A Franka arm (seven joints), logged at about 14 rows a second.
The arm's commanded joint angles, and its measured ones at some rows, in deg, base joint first. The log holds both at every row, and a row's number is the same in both.
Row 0, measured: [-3.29, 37.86, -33.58, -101.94, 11.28, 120.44, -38.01]
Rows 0 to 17, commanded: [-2.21, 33.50, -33.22, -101.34, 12.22, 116.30, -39.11]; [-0.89, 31.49, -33.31, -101.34, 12.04, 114.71, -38.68]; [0.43, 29.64, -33.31, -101.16, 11.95, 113.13, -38.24]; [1.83, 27.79, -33.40, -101.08, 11.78, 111.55, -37.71]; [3.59, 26.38, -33.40, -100.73, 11.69, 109.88, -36.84]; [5.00, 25.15, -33.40, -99.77, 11.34, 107.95, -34.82]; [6.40, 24.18, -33.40, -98.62, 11.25, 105.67, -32.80]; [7.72, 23.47, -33.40, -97.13, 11.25, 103.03, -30.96]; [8.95, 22.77, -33.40, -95.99, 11.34, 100.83, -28.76]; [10.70, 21.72, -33.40, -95.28, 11.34, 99.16, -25.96]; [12.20, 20.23, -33.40, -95.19, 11.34, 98.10, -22.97]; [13.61, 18.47, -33.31, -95.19, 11.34, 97.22, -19.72]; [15.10, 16.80, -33.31, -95.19, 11.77, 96.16, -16.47]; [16.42, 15.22, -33.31, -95.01, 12.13, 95.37, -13.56]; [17.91, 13.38, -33.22, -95.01, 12.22, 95.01, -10.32]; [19.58, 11.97, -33.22, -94.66, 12.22, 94.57, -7.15]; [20.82, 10.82, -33.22, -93.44, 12.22, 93.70, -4.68]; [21.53, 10.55, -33.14, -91.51, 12.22, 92.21, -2.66]
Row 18, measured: [19.61, 12.97, -32.75, -93.50, 11.66, 94.95, -7.22]
